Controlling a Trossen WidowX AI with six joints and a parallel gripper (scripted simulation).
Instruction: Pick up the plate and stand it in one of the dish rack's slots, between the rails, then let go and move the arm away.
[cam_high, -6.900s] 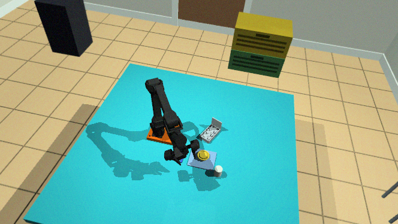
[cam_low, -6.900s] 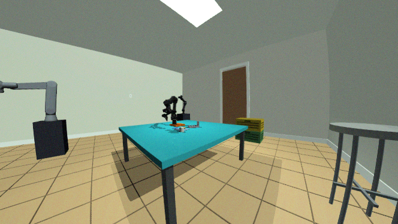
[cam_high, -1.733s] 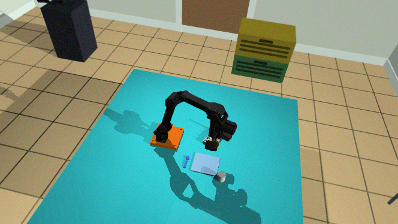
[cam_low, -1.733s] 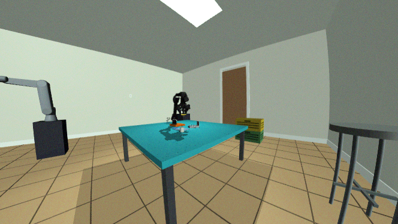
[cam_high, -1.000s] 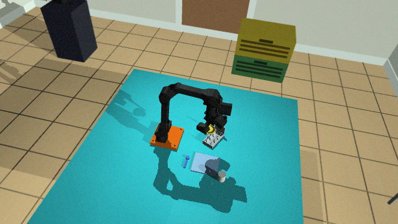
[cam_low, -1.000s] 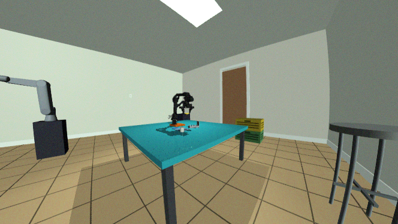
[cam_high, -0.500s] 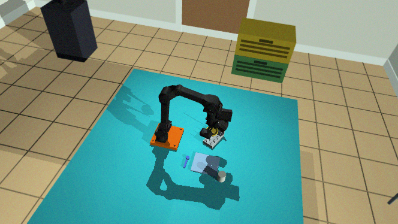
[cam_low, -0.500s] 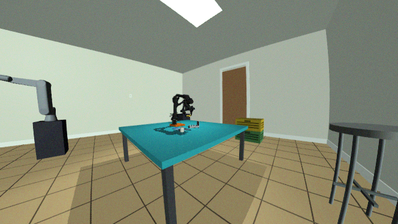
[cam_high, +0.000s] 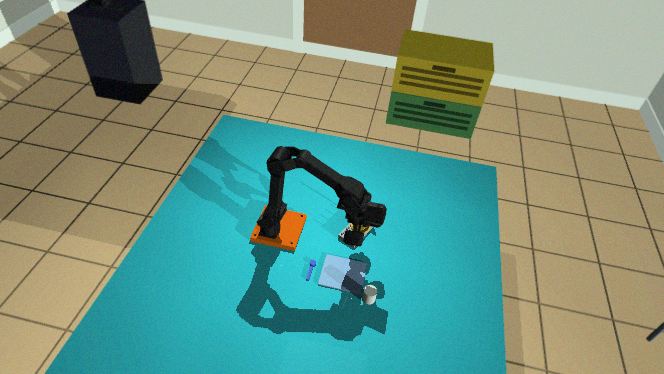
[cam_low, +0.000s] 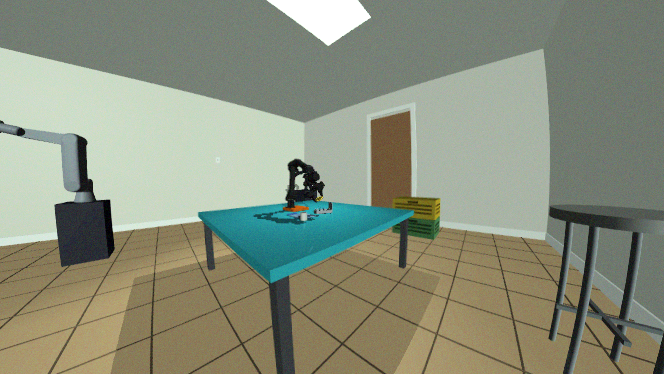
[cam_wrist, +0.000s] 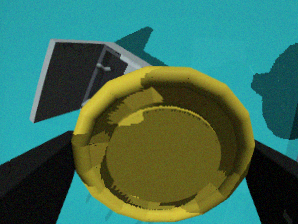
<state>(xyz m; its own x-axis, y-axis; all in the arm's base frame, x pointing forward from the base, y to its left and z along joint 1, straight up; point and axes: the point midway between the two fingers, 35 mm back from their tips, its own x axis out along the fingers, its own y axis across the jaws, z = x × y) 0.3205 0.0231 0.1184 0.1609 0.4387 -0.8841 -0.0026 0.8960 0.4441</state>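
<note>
Right now my gripper tip is 20 mm past the grey dish rack, 50 mm to the right of it and 90 mm above it. Round my gripper tip: yellow plate: 10 mm above; blue spoon: 140 mm behind, 150 mm to the right, 110 mm below; white cup: 70 mm ahead, 220 mm to the right, 80 mm below.
</note>
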